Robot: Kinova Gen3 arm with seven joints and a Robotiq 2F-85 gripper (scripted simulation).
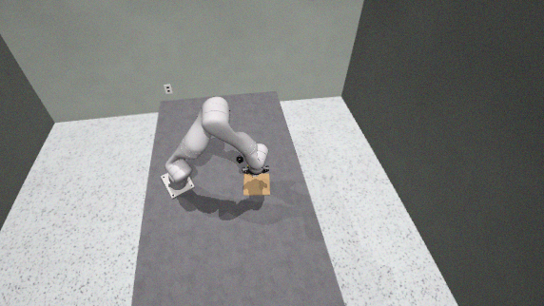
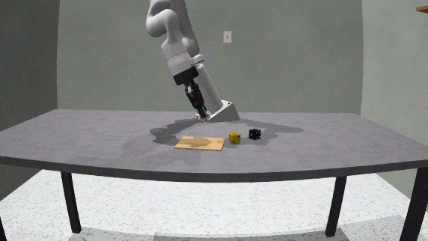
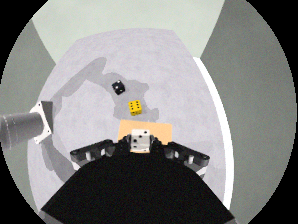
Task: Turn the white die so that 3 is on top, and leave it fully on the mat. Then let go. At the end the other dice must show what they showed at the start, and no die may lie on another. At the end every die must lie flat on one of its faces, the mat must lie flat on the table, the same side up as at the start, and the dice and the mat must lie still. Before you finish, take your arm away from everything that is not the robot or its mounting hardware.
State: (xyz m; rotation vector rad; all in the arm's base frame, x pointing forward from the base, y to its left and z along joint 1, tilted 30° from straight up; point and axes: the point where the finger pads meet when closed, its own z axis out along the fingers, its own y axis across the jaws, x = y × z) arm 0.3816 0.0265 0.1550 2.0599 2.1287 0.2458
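My gripper is now 10 cm above the tan mat, 1 cm to the left of it and 1 cm short of it. Also, from my hand: white die 1 cm below; yellow die 10 cm to the left, 8 cm below, 1 cm behind; black die 17 cm to the left, 8 cm below, 6 cm behind.
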